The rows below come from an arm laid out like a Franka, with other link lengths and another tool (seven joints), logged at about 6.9 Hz.
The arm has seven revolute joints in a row. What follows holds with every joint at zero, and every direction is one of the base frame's.
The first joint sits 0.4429 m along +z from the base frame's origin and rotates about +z.
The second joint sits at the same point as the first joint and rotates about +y.
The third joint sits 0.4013 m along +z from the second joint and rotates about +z.
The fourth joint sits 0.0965 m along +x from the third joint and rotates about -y.
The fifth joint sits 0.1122 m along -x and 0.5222 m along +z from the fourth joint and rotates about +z.
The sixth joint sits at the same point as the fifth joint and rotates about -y.
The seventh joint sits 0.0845 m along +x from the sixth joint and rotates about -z.
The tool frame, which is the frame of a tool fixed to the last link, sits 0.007 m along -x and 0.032 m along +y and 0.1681 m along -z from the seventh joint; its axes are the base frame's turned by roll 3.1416, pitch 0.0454 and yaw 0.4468 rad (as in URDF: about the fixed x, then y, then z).
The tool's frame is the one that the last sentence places.
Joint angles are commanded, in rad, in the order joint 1, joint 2, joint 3, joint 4, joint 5, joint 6, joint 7. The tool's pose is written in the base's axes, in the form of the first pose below.
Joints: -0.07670 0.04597 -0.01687 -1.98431 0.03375 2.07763 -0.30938
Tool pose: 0.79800 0.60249 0.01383 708.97; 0.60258 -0.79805 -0.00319 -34.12; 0.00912 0.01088 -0.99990 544.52; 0 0 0 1
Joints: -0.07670 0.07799 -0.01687 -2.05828 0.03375 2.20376 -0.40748
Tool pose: 0.73743 0.67444 0.03638 705.30; 0.67514 -0.73760 -0.01119 -36.10; 0.01929 0.03281 -0.99928 487.86; 0 0 0 1
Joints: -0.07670 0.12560 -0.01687 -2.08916 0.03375 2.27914 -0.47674
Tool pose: 0.69056 0.72242 0.03522 705.35; 0.72316 -0.69051 -0.01544 -37.86; 0.01316 0.03613 -0.99926 442.18; 0 0 0 1
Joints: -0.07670 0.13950 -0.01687 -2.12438 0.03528 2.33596 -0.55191
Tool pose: 0.63621 0.77019 0.04533 698.44; 0.77138 -0.63609 -0.01877 -39.04; 0.01438 0.04691 -0.99880 416.97; 0 0 0 1
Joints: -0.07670 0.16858 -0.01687 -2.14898 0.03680 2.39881 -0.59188
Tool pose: 0.60690 0.79283 0.05570 696.09; 0.79461 -0.60674 -0.02171 -40.03; 0.01659 0.05744 -0.99821 387.93; 0 0 0 1
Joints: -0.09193 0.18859 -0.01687 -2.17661 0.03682 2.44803 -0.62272
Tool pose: 0.59549 0.80128 0.05782 688.97; 0.80324 -0.59512 -0.02521 -51.01; 0.01421 0.06145 -0.99801 363.04; 0 0 0 1
